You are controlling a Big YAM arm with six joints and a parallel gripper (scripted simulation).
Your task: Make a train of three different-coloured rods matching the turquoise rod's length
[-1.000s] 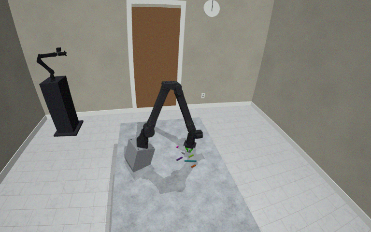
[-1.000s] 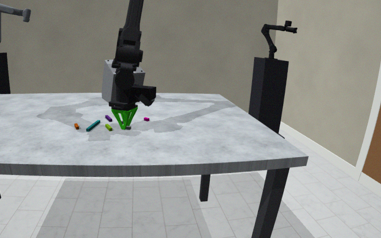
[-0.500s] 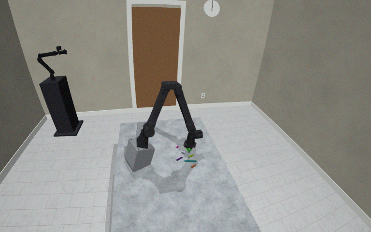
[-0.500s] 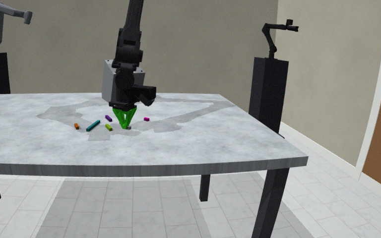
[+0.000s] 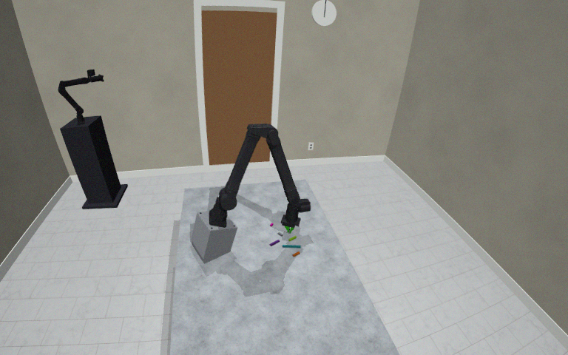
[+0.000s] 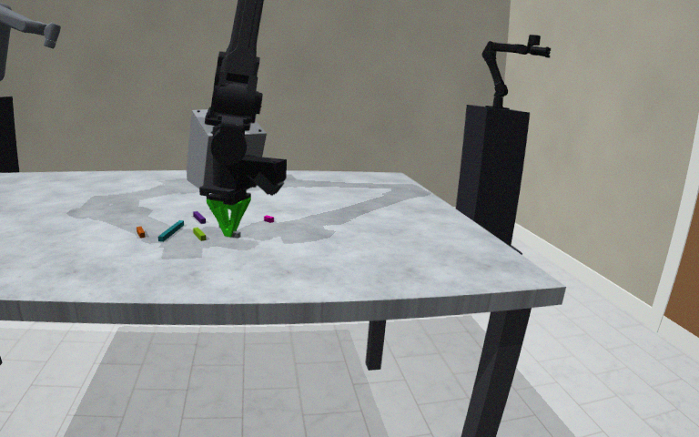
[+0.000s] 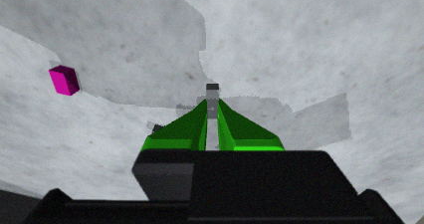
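Now: the lime rod 60 mm to the right of my hand. The rest, counted from my hand: purple rod 100 mm behind, 80 mm to the right; then magenta rod 90 mm behind, 70 mm to the left; then turquoise rod 10 mm behind, 120 mm to the right.
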